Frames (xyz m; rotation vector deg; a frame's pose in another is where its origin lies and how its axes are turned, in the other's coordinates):
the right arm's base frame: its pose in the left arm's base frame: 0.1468 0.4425 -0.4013 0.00 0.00 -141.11
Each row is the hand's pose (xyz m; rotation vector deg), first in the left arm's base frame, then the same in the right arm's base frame.
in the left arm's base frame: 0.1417 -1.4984 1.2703 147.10 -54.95 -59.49
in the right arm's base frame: 1.2225 1.5075 1.6716 87.86 104.97 -2.66
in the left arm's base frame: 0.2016 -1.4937 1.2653 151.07 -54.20 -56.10
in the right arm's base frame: 1.1729 1.5415 1.6666 88.65 108.77 -4.09
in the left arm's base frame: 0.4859 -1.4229 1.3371 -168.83 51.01 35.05
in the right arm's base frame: 0.9072 1.6648 1.7384 93.75 127.82 -10.73
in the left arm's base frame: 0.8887 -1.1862 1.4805 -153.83 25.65 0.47
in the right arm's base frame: 0.4451 1.7335 1.8818 -81.69 -147.90 34.10
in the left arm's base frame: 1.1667 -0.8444 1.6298 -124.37 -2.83 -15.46
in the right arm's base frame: 0.0141 1.6420 2.0311 -42.69 -130.29 61.63
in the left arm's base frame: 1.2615 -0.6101 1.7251 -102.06 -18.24 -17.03
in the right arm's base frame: -0.2068 1.5191 2.1264 -19.05 -116.17 79.78
